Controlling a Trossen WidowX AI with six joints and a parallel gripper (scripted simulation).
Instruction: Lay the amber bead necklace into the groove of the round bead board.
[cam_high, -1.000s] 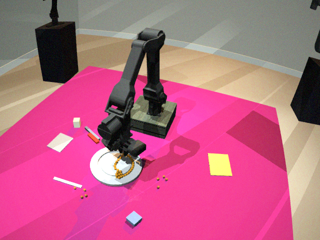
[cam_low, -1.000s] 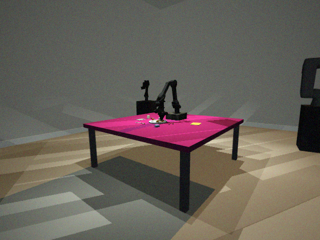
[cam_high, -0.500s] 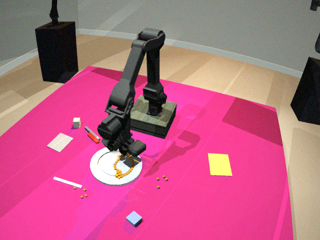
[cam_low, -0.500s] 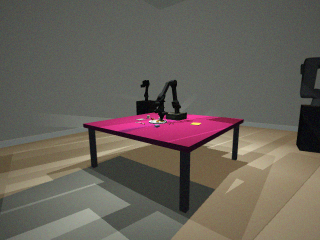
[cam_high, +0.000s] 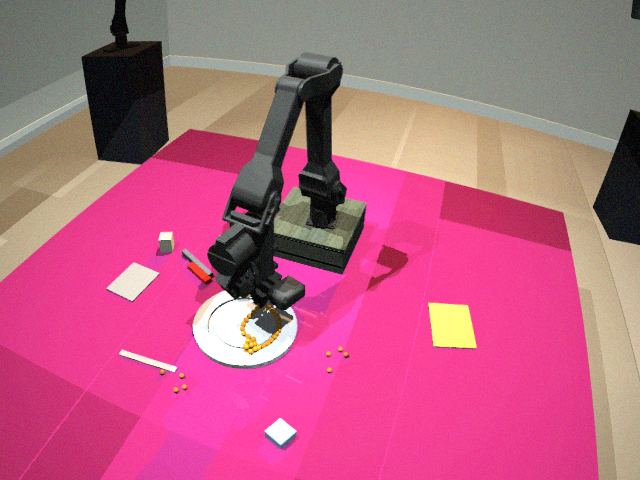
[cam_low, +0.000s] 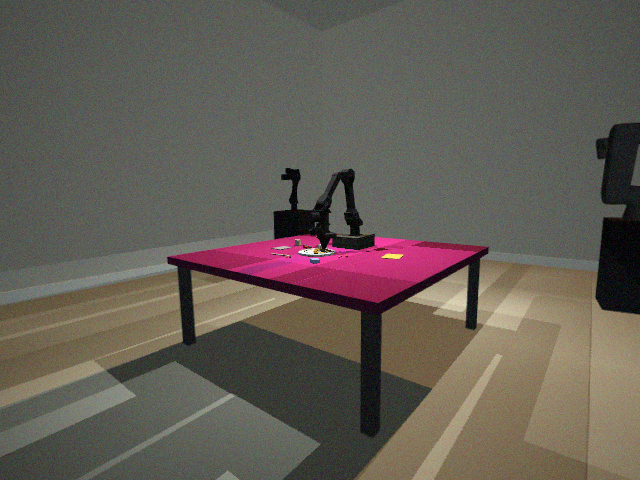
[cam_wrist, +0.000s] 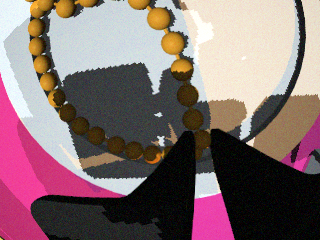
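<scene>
Right now my gripper tip is 50 mm short of the round bead board, 20 mm to the left of it and 10 mm above it. The rest, counted from my gripper tip: white block (100 mm behind, 70 mm to the right); then red-handled tool (80 mm behind, 170 mm to the right, 10 mm below); then white strip (190 mm ahead, 170 mm to the right, 10 mm below).
</scene>
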